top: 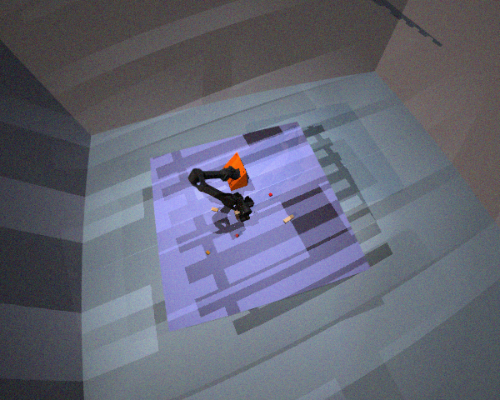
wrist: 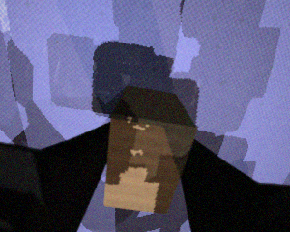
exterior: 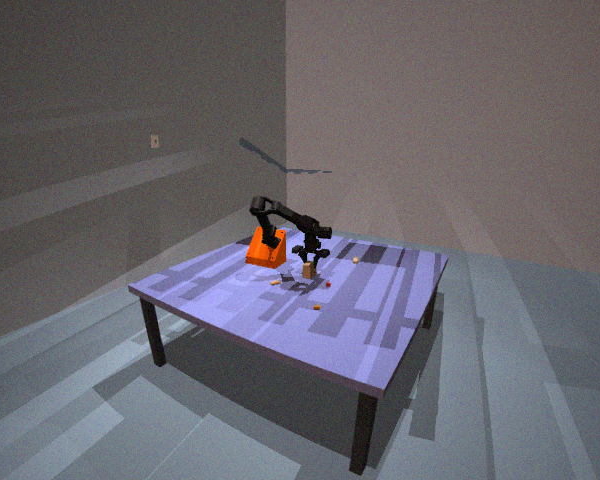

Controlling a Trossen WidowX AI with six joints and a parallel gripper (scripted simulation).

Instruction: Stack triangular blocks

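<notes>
My gripper tip is 10 mm below the tan triangular block. Round my gripper tip: red bead 140 mm ahead, 60 mm to the right, 30 mm below; small tan block 90 mm ahead, 310 mm to the left, 30 mm below; brown piece 70 mm behind, 190 mm to the right, 40 mm below.
</notes>
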